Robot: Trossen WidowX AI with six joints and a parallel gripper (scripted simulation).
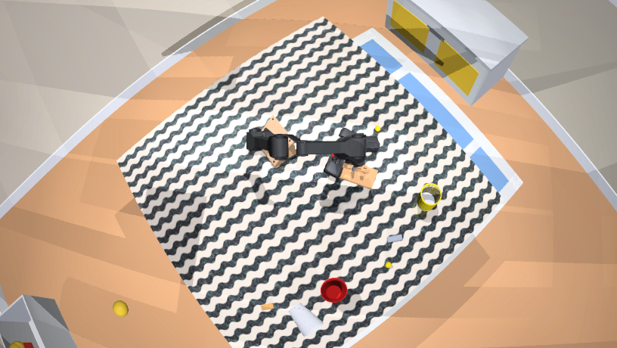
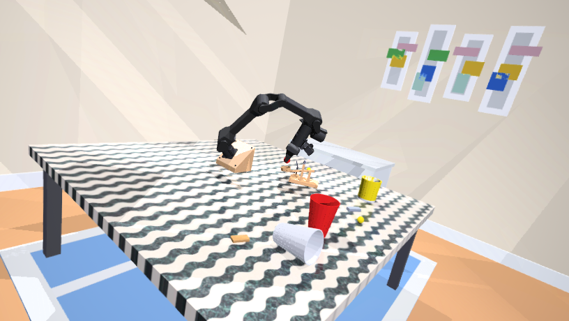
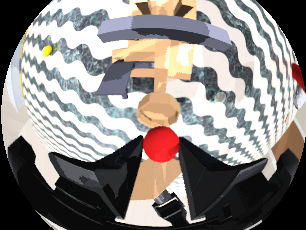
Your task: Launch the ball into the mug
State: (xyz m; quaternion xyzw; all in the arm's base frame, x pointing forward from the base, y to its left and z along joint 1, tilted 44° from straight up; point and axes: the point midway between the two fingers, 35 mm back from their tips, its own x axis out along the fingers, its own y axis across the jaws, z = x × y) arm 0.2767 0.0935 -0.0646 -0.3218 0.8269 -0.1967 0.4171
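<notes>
The red ball is 10 mm above my gripper tip. The rest, counted from my gripper tip: yellow mug: 380 mm ahead, 150 mm to the left, 60 mm below; grey block: 380 mm ahead, 80 mm below, 50 mm to the right; wooden catapult: 50 mm ahead, 40 mm to the left, 40 mm below.
</notes>
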